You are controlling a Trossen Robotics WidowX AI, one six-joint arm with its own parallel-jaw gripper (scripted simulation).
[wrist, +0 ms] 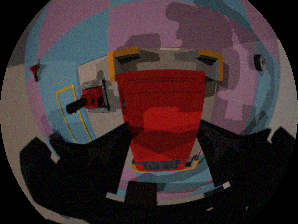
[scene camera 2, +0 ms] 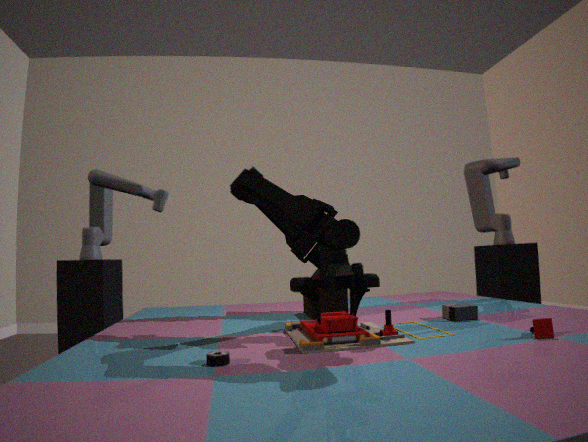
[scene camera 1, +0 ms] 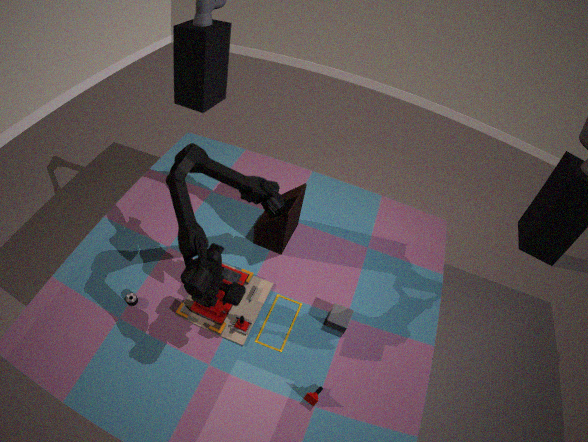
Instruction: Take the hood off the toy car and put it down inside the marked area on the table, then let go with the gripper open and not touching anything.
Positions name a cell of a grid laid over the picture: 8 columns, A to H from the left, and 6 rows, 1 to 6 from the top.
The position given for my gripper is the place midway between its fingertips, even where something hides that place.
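Note:
Scene camera 1: my gripper (scene camera 1: C5). Scene camera 2: gripper (scene camera 2: E5). Wrist view: gripper (wrist: E4), red hood (wrist: E4).

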